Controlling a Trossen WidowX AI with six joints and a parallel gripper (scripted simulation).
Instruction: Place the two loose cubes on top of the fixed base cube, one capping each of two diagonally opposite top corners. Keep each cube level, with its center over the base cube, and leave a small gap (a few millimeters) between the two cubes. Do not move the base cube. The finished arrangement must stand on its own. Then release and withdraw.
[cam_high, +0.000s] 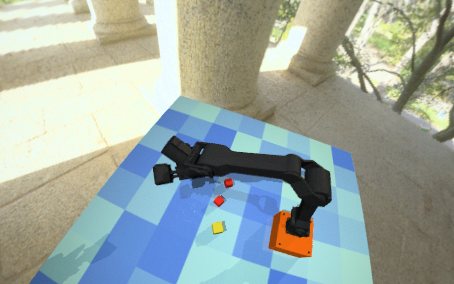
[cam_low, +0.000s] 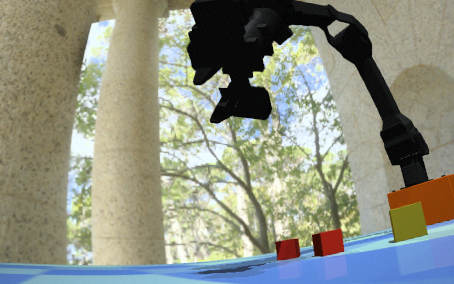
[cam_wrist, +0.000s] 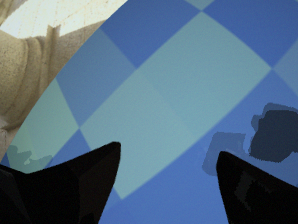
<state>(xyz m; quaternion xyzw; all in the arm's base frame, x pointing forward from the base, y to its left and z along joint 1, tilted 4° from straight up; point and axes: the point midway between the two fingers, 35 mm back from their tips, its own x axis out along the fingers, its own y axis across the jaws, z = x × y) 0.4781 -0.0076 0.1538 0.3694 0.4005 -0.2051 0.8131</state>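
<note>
Right now my gripper tip is 220 mm past the yellow base cube, 160 mm above it and 90 mm to the right of it.
</note>
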